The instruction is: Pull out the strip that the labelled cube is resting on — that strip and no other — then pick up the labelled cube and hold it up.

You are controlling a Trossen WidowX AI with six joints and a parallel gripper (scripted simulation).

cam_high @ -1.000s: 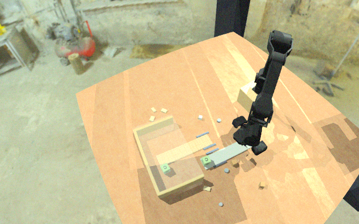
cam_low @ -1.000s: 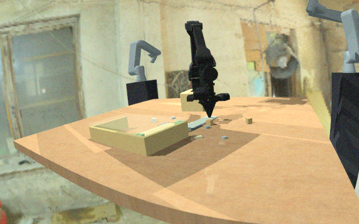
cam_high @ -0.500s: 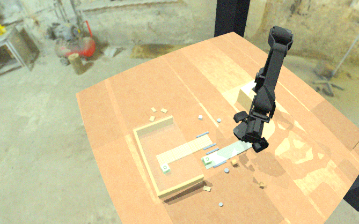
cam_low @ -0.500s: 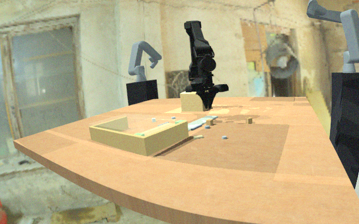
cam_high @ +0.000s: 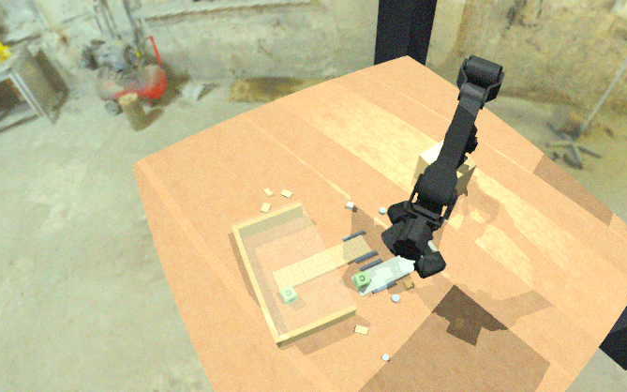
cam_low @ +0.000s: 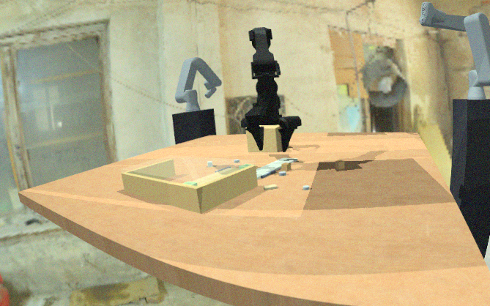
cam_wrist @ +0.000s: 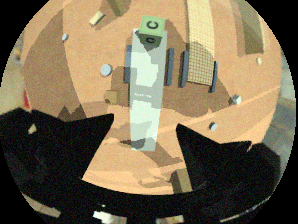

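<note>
Right now the strip is 20 mm ahead of my gripper tip and 50 mm below it. From my gripper tip the other things lie so: white cube: 20 mm behind, 220 mm to the right, 40 mm below.
</note>
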